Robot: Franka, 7 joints.
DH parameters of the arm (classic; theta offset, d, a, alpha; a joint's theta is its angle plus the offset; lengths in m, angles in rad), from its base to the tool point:
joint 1: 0 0.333 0 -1.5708
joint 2: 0 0 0 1.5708
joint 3: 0 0.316 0.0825 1.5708
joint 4: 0 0 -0.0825 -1.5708
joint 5: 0 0.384 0 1.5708
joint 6: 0 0 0.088 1.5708
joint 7: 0 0.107 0 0
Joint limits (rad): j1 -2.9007..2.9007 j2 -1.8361..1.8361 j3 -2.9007..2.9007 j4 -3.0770..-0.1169 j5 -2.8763..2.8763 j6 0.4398..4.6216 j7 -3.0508..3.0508
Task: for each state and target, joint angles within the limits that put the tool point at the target. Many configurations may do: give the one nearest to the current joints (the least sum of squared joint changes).
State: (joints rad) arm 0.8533 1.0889 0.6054 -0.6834 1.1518 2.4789 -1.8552
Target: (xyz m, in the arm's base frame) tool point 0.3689 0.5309 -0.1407
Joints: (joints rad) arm 0.6882 1.5346 0.3480 -1.1538 1.1569 2.4840 -1.8552
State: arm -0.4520 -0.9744 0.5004 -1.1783 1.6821 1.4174 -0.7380
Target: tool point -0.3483 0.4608 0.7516
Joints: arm -0.2230 -1.3090 0.6225 -1.2413 1.6067 1.1541 -0.7380
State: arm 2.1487 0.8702 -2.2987 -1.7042 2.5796 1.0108 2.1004
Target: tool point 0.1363 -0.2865 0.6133
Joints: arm 1.5045 0.7345 -2.9007 -2.7739 2.7188 0.9608 2.1004
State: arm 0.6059 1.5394 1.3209 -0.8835 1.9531 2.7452 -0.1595
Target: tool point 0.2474 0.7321 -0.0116
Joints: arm 0.8269 1.8361 1.1851 -0.6685 1.9207 2.5962 -0.1595
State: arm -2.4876 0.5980 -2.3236 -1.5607 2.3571 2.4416 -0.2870
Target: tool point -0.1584 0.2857 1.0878
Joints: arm -2.5556 0.4457 -2.4135 -1.0180 2.3793 2.3390 -0.2870
